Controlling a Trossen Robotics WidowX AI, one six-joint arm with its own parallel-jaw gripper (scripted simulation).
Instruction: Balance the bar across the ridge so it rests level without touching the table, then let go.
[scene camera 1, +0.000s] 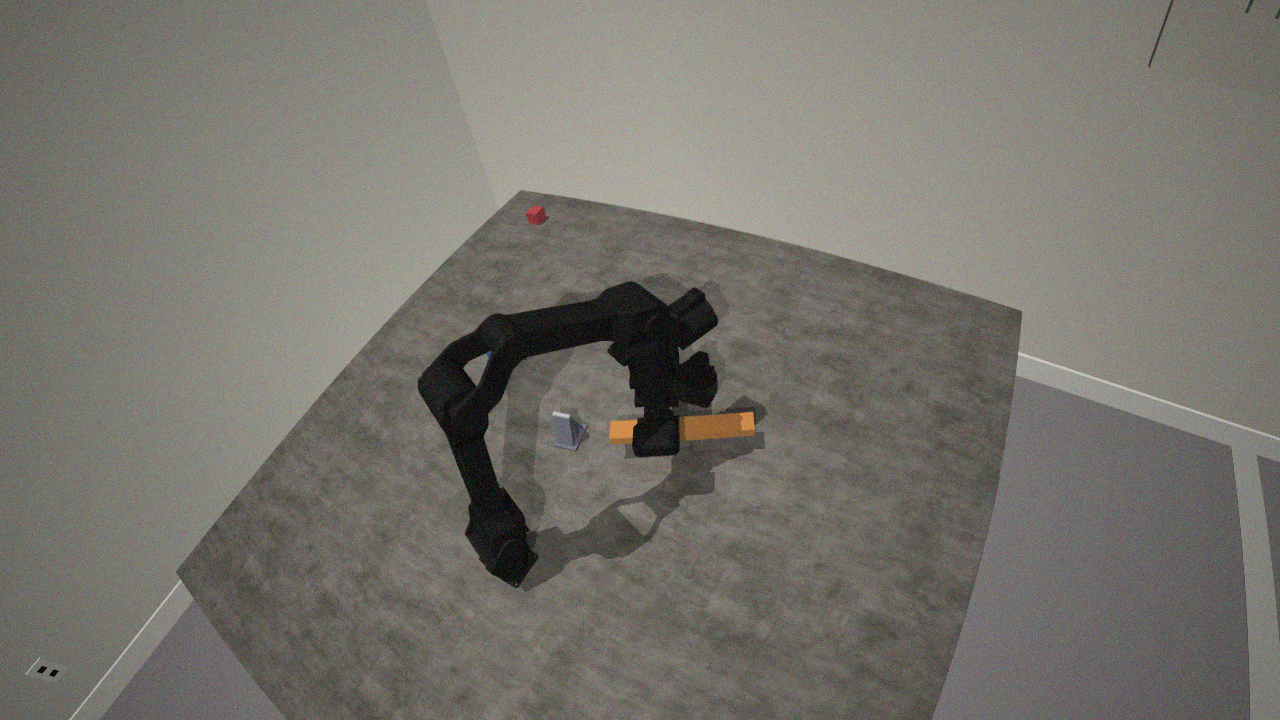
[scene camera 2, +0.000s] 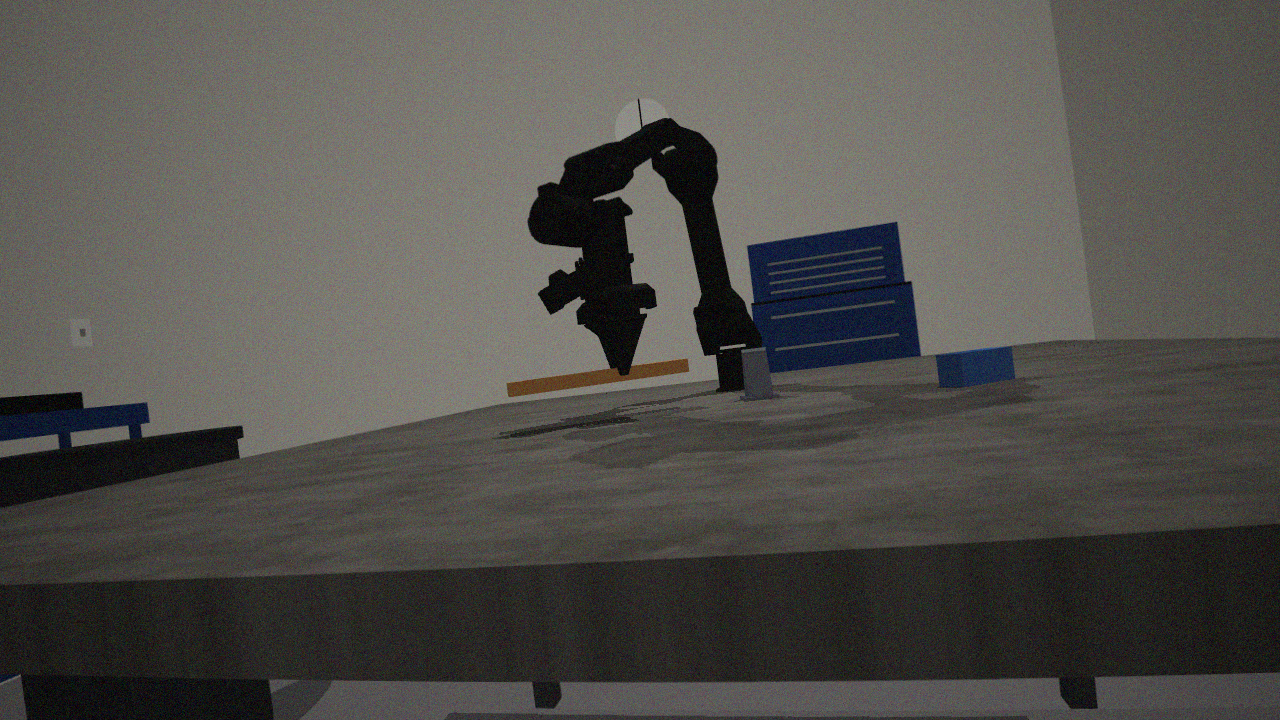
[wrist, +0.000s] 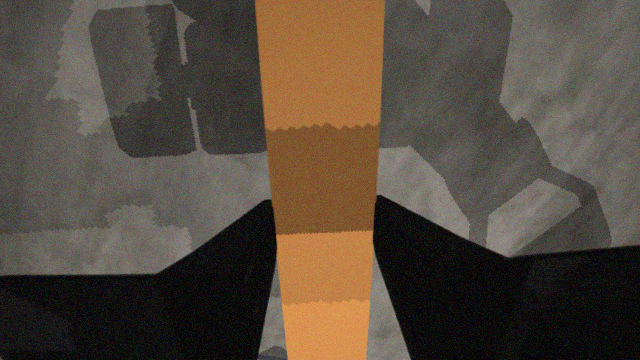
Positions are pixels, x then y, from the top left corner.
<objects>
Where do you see the gripper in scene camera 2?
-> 620, 375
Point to the gripper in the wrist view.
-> At 323, 209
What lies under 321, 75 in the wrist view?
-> An orange bar.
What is the gripper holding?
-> An orange bar.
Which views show the orange bar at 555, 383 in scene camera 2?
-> Scene camera 1, scene camera 2 and the wrist view: all of them.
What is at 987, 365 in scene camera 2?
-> A blue block.
</objects>
